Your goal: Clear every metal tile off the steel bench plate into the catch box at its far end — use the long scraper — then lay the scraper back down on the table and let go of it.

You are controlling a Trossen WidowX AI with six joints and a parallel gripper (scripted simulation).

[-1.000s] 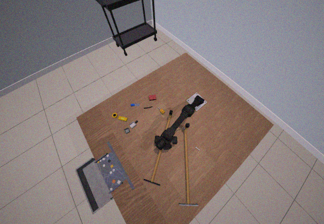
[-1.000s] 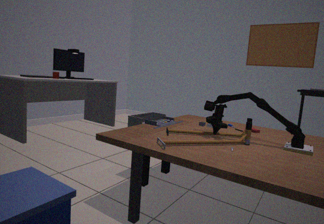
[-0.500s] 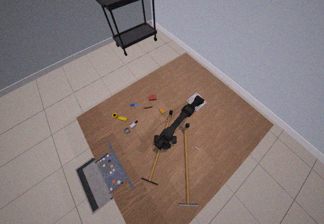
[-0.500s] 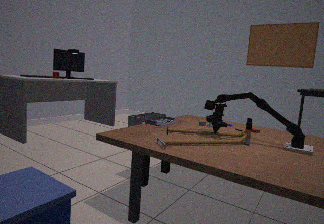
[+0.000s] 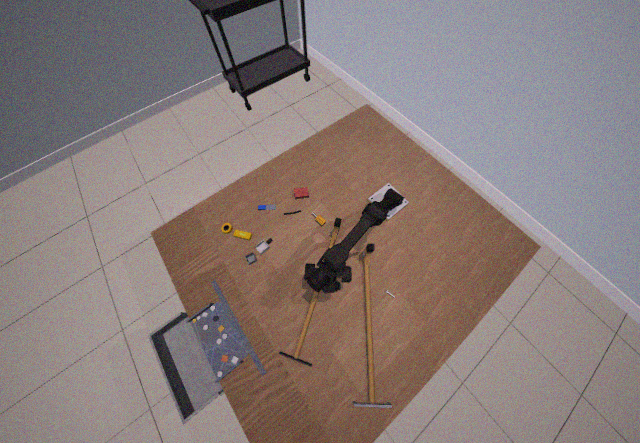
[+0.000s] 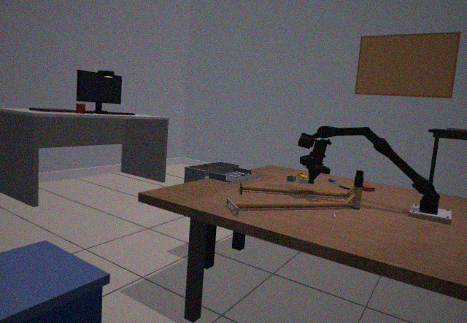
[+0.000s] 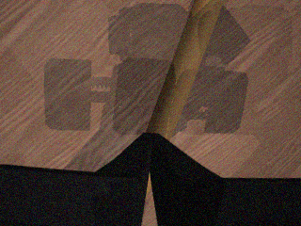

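Now: the long scraper 4 cm ahead of my gripper tip and 1 cm below it. Round my gripper tip: scoop (14 cm ahead, 31 cm to the right, 7 cm below); then yellow ribbed bit (15 cm behind, 26 cm to the right, 6 cm below); then long yellow-handled tool (6 cm behind, 24 cm to the left, 1 cm below).
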